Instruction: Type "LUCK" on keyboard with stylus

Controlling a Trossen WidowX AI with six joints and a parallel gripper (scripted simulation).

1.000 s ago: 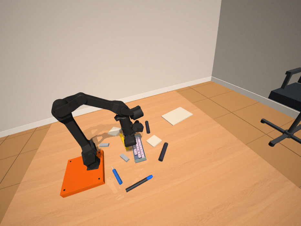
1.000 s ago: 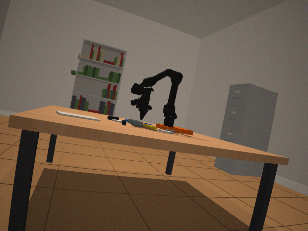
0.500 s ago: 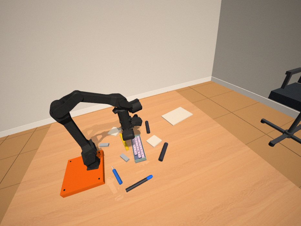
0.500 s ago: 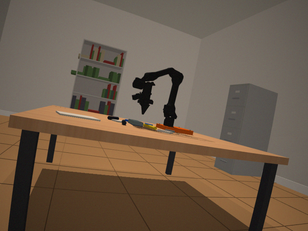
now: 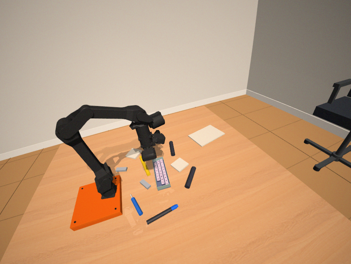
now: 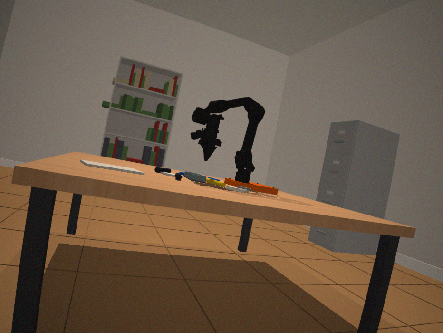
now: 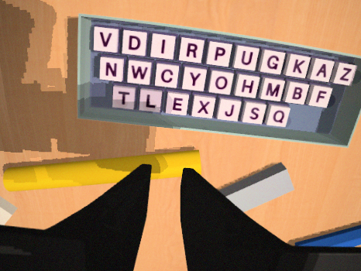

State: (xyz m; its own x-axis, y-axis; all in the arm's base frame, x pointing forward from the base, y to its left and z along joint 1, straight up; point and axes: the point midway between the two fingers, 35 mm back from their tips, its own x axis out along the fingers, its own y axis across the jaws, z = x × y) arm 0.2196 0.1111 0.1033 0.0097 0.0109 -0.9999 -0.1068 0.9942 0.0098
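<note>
My gripper tip is now 10 cm past the blue stylus, 17 cm to the left of it and 9 cm above it. From my gripper tip the other things lie so: yellow highlighter: 6 cm behind, 4 cm to the left, 9 cm below; cream pad: 14 cm ahead, 9 cm below; U key: 5 cm ahead, 4 cm to the right, 8 cm below.
</note>
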